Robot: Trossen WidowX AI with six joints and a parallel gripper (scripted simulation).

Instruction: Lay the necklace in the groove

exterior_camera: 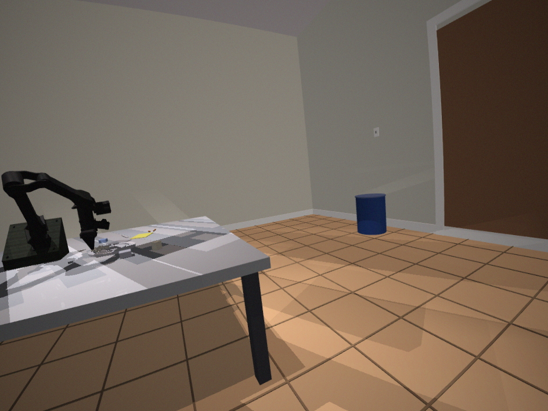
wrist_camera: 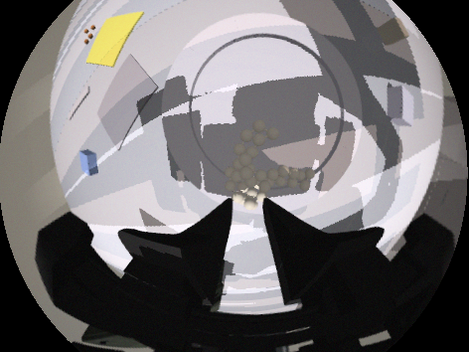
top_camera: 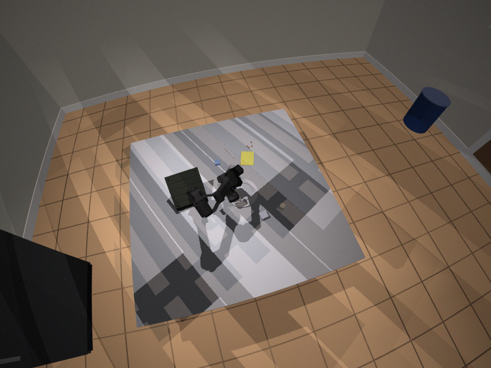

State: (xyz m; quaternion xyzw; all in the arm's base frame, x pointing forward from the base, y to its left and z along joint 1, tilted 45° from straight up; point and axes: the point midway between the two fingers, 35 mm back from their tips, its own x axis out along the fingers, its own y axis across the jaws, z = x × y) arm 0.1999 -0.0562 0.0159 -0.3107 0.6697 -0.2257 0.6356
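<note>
The round bead board is 80 mm ahead of my gripper tip, 10 mm to the right of it and 10 mm below it. Also, from my gripper tip: grey card: 170 mm to the left, 90 mm ahead, 20 mm below; blue block: 270 mm to the left, 10 mm below, 10 mm ahead; white block: 200 mm to the right, 150 mm ahead, 10 mm below.
</note>
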